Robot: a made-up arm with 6 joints.
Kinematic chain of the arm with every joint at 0, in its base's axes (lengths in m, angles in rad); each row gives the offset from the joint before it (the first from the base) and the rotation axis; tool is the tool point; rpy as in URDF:
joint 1: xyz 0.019 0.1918 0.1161 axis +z
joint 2: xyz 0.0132 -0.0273 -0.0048 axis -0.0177 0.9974 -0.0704
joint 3: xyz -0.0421 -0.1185 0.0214 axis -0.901 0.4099 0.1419
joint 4: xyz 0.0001 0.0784 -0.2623 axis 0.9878 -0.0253 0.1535
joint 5: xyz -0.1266 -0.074 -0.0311 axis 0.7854 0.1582 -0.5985
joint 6: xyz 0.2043 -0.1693 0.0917 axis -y
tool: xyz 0.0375 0.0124 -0.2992 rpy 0 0 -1.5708
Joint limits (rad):
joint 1: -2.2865..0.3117
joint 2: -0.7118..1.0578
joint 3: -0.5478..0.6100
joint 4: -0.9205..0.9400
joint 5: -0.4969..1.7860
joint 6: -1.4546..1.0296
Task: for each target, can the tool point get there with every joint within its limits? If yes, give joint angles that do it. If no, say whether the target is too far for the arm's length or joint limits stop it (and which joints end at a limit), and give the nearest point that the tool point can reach.
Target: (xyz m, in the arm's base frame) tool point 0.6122 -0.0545 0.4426
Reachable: no: joint limits stop it (at a limit: joint 2, joint 3, joint 4, joint 6) | nearest point 0.4530 0.0116 0.2295 | short by 0.274 m
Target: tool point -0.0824 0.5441 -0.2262
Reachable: yes | joints -0.8478 0.6033 -0.1958 0.4378 1.4113 -0.4016
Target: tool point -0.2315 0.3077 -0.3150
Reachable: yes | joints -1.5534 -0.5508 0.2353 -0.6558 1.2874 -1.1815
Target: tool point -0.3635 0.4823 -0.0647
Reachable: yes | joints -1.8216 0.1764 0.3232 -0.4896 -0.0609 -0.6720
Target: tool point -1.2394 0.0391 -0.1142
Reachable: no: too far | nearest point -0.8224 0.0897 -0.0413 | short by 0.426 m
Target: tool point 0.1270 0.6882 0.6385
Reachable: no: joint limits stop it (at a limit: joint 1, joint 2, joint 3, joint 6) | nearest point 0.0445 0.6099 0.4006 | short by 0.264 m
